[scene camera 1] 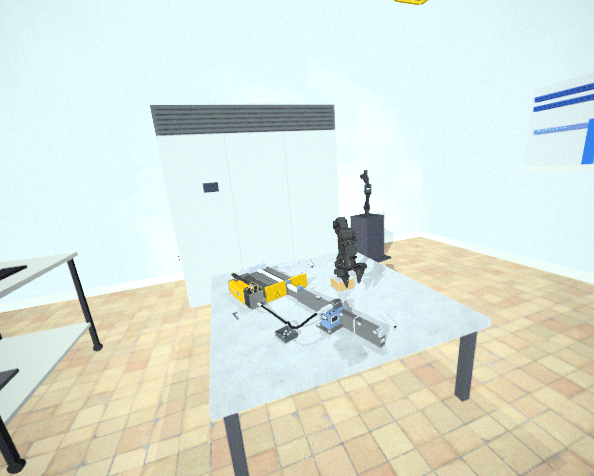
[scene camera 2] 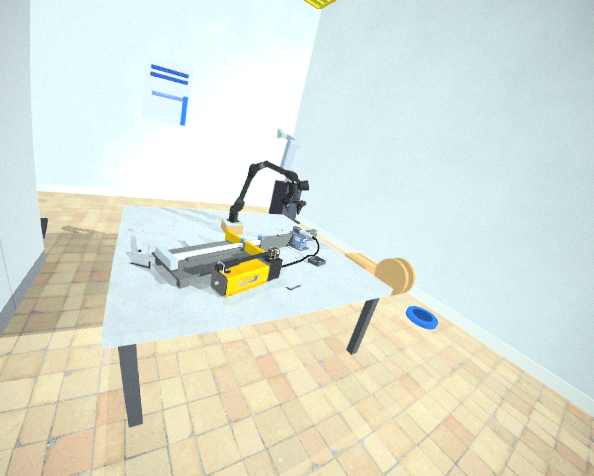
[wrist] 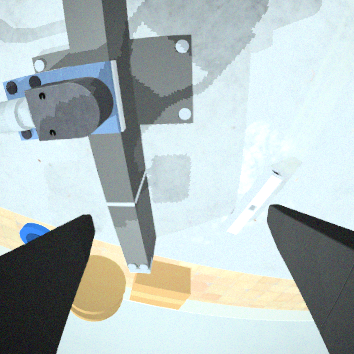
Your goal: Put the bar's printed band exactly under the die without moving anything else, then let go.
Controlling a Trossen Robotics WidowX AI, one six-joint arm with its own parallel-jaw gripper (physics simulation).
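Frame: origin at the arm's base, x ahead, y left, z up, level; millimetres.
Seen in the pictures: gripper, fingertip midpoint: (scene camera 1: 353, 285) (scene camera 2: 293, 213) (wrist: 180, 219); arm's base, origin of the base link: (scene camera 2: 232, 220).
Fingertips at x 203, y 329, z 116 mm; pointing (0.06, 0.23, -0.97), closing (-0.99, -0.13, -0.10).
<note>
Pixels of each thing's top centre, then the offset from my fingertips to it. "pt": a spot on its surface instead.
- slim white bar, middle of its top: (wrist: 252, 207) (scene camera 1: 388, 318) dx -113, dy +124, dz -165 mm
- thin white line, surface spot: (wrist: 121, 204) pt dx +63, dy +93, dz -108 mm
- yellow motor unit, surface spot: (scene camera 2: 247, 281) pt dx +443, dy -619, dz -141 mm
- black cable, surface spot: (scene camera 1: 275, 314) pt dx +326, dy -265, dz -173 mm
- small dark box, surface spot: (scene camera 1: 286, 333) pt dx +348, dy -90, dz -183 mm
A slim white bar (wrist: 264, 192) with a small grey mark lies slanted on the table in the wrist view, near the right fingertip; its dark end (wrist: 276, 173) (scene camera 1: 395, 326) also shows in scene camera 1. A long grey beam (scene camera 1: 367, 331) (wrist: 111, 165) carries a thin white line (wrist: 121, 204) across it. A blue block (scene camera 1: 330, 320) (scene camera 2: 300, 240) (wrist: 95, 70) with a dark rounded head stands at the beam. I cannot tell which part is the die. My gripper (scene camera 1: 353, 283) (scene camera 2: 295, 210) (wrist: 180, 219) is open and empty, high above the table.
A yellow motor unit (scene camera 2: 247, 281) and yellow plates (scene camera 1: 275, 292) stand at the beam's other end. A black cable (scene camera 1: 275, 313) runs near a small dark box (scene camera 1: 286, 333). The wooden arm base (scene camera 1: 342, 284) (scene camera 2: 232, 227) stands beside the beam. A table edge lies beyond the beam's free end.
</note>
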